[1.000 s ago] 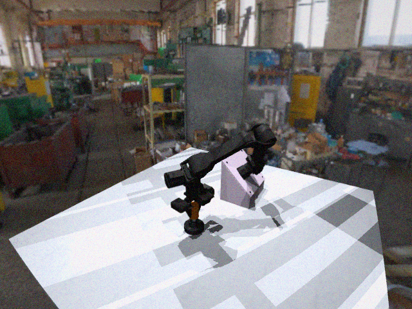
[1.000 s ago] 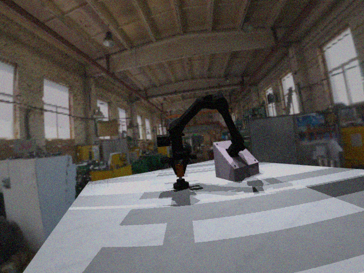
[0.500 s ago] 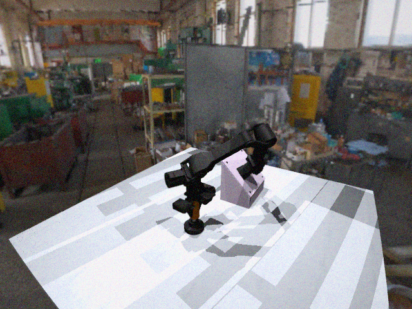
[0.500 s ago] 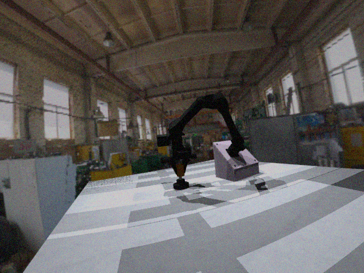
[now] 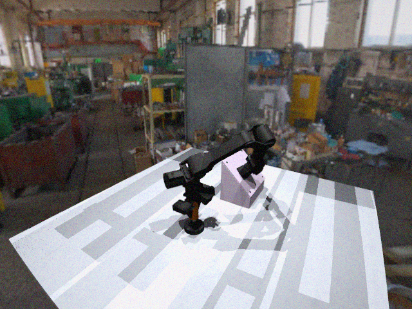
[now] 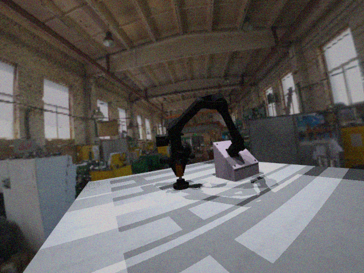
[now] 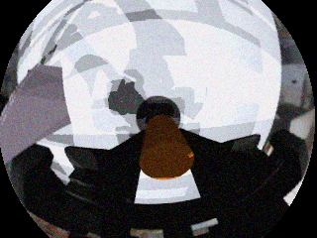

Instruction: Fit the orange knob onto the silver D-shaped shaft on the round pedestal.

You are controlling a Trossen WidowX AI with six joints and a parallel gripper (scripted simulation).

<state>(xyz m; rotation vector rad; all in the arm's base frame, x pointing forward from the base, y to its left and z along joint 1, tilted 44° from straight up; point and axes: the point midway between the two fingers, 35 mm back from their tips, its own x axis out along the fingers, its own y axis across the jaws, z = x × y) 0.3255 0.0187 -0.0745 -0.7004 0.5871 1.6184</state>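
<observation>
Now: gripper tip 30 mm below the orange knob. From my gripper tip the other things lie so: round black pedestal (40 mm below).
</observation>
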